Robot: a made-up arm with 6 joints. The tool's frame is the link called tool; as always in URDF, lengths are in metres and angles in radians.
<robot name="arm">
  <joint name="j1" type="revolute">
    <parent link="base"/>
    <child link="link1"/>
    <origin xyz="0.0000 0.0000 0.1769" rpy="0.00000 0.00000 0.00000"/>
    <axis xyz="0 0 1"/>
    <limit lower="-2.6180" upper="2.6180" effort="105" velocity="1.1"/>
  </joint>
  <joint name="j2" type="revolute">
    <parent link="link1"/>
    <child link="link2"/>
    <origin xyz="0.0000 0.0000 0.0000" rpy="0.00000 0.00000 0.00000"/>
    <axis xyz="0.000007 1 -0.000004"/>
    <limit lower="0.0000" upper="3.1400" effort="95" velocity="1.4"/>
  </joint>
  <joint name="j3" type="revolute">
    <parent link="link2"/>
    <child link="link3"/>
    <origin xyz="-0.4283 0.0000 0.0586" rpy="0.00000 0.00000 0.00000"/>
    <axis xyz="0.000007 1 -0.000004"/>
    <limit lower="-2.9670" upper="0.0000" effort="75" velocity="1.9"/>
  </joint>
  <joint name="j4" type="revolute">
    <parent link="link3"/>
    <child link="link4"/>
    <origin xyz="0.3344 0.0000 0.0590" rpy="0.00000 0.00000 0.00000"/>
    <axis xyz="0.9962 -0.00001 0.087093"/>
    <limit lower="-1.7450" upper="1.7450" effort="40" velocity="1.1"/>
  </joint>
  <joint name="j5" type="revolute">
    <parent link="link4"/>
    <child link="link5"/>
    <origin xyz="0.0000 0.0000 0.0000" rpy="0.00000 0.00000 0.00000"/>
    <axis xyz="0.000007 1 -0.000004"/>
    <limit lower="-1.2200" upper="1.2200" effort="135" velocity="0.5"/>
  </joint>
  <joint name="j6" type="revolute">
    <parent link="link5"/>
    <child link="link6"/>
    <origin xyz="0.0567 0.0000 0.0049" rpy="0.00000 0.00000 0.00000"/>
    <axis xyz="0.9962 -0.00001 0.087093"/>
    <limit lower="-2.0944" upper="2.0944" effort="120" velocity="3.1"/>
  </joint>
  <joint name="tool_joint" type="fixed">
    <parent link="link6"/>
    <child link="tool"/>
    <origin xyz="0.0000 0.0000 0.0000" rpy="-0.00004 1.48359 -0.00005"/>
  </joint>
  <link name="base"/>
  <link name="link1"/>
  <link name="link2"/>
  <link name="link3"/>
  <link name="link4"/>
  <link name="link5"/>
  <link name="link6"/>
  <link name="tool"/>
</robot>
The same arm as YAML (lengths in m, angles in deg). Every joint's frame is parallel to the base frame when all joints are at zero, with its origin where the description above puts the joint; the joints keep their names.
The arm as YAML. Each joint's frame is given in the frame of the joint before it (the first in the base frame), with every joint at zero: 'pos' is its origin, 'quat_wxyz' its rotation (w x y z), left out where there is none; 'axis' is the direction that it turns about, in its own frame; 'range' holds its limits. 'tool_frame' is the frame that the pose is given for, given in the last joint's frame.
length_unit: m
angle_unit: deg
joints:
  - joint: j1
    pos: [0.0, 0.0, 0.1769]
    axis: "+z"
    range: [-150.0, 150.0]
  - joint: j2
    pos: [0.0, 0.0, 0.0]
    axis: "+y"
    range: [0.0, 179.91]
  - joint: j3
    pos: [-0.4283, 0.0, 0.0586]
    axis: "+y"
    range: [-170.0, 0.0]
  - joint: j4
    pos: [0.3344, 0.0, 0.059]
    axis: [0.9962, 0.0, 0.0871]
    range: [-99.98, 99.98]
  - joint: j5
    pos: [0.0, 0.0, 0.0]
    axis: "+y"
    range: [-69.9, 69.9]
  - joint: j6
    pos: [0.0567, 0.0, 0.0049]
    axis: [0.9962, 0.0, 0.0871]
    range: [-120.0, 120.0]
tool_frame:
  pos: [0.0, 0.0, 0.0]
  quat_wxyz: [0.737257, 0.000002, 0.675612, -0.000005]

